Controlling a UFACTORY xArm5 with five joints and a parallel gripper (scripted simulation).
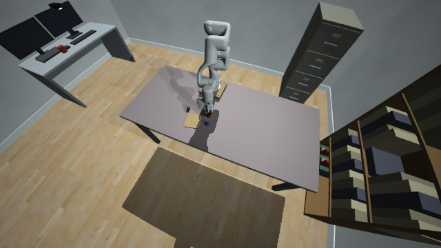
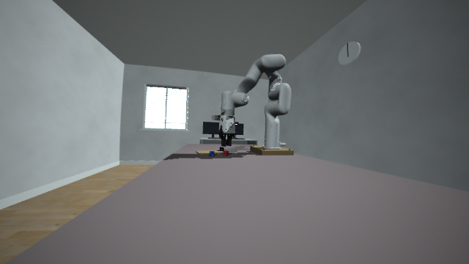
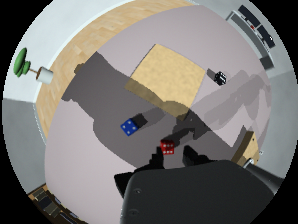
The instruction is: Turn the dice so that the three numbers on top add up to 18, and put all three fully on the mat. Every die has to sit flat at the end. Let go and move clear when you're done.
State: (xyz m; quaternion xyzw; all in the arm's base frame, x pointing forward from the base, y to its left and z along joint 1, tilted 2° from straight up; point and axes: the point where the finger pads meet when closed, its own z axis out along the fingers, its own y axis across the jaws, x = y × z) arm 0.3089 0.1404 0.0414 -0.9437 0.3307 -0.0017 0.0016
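Now: the red die 60 mm below my hand. Round my hand: tan mat: 110 mm ahead, 100 mm to the right, 70 mm below; black die: 30 mm ahead, 210 mm to the right, 60 mm below; blue die: 80 mm ahead, 30 mm to the left, 60 mm below.
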